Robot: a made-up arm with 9 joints. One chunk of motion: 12 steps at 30 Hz.
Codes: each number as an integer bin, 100 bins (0 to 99) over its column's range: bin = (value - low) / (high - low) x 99, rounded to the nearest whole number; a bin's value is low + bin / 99 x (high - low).
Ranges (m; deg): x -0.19..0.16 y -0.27..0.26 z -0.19..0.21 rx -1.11..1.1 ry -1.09..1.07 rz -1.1..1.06
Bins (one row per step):
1: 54 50 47 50 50 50
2: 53 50 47 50 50 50
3: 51 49 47 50 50 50
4: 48 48 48 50 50 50
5: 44 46 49 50 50 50
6: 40 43 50 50 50 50
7: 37 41 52 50 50 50
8: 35 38 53 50 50 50
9: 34 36 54 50 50 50
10: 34 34 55 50 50 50
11: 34 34 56 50 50 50
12: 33 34 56 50 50 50
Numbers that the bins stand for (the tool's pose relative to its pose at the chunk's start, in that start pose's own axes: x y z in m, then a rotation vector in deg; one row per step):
1: 0.0009 -0.0023 -0.0001 0.01 0.00 -0.01
2: -0.0026 -0.0023 -0.0001 0.01 0.00 -0.01
3: -0.0097 -0.0077 -0.0001 0.01 0.00 -0.01
4: -0.0203 -0.0130 0.0039 0.01 0.00 -0.01
5: -0.0344 -0.0237 0.0080 0.01 0.00 -0.01
6: -0.0486 -0.0398 0.0120 0.01 0.00 -0.01
7: -0.0592 -0.0505 0.0201 0.01 0.00 -0.01
8: -0.0663 -0.0666 0.0241 0.01 0.00 -0.01
9: -0.0698 -0.0773 0.0282 0.01 0.00 -0.01
10: -0.0698 -0.0880 0.0322 0.01 0.00 -0.01
11: -0.0698 -0.0880 0.0363 0.01 0.00 -0.01
12: -0.0733 -0.0880 0.0363 0.01 0.00 -0.01

